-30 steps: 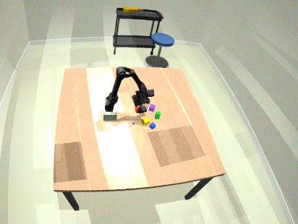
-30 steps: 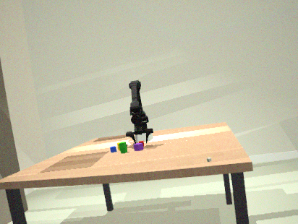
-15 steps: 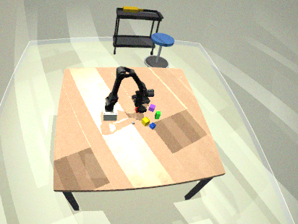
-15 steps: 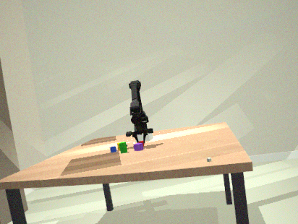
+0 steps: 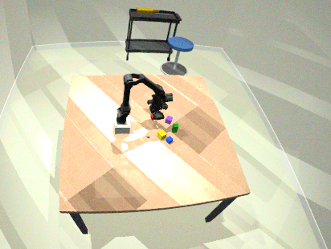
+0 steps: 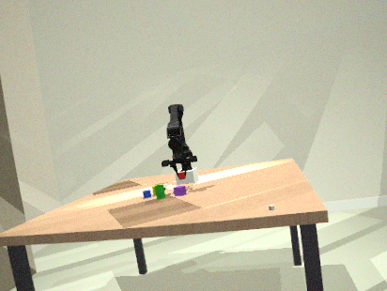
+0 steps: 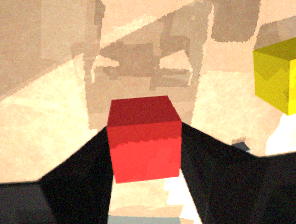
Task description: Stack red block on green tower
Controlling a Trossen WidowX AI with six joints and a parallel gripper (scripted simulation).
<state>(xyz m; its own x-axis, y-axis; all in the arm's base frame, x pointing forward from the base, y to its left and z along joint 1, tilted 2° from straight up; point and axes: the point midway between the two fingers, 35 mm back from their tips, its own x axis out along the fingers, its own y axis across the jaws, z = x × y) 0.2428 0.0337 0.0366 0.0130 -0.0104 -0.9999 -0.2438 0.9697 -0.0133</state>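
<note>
The purple block is 130 mm ahead of my gripper tip, 20 mm to the left of it and 50 mm below it. From my gripper tip the other things lie so: yellow block (50 mm ahead, 130 mm to the right, 50 mm below); tiny grey cube (50 mm behind, 130 mm to the right, 60 mm below); red block (10 mm above).
</note>
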